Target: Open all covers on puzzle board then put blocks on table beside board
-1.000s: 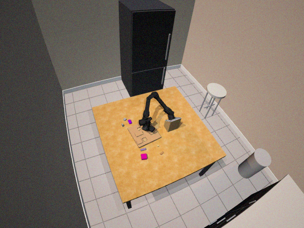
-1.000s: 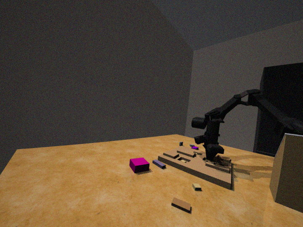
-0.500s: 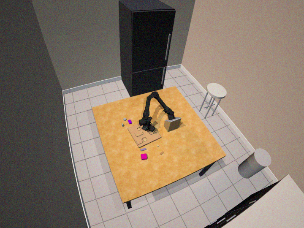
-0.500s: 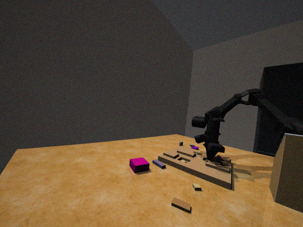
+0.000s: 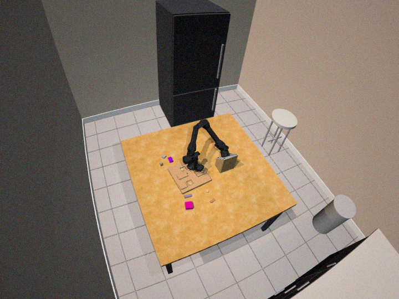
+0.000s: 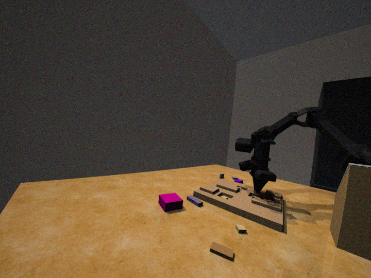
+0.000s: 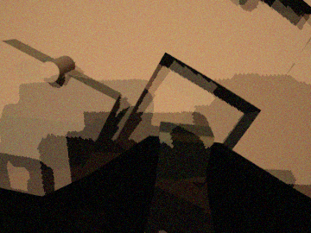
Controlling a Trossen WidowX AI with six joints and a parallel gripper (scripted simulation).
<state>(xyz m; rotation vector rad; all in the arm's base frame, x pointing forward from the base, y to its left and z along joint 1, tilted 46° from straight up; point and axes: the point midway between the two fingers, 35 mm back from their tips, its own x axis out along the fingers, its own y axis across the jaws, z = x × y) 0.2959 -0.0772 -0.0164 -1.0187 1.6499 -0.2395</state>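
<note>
The lavender block lies 220 mm to the left of my gripper tip, 150 mm ahead of it and 30 mm below it. Also, from my gripper tip: purple block: 200 mm to the right, 150 mm ahead, 30 mm below; then magenta block: 310 mm to the left, 180 mm ahead, 30 mm below.
</note>
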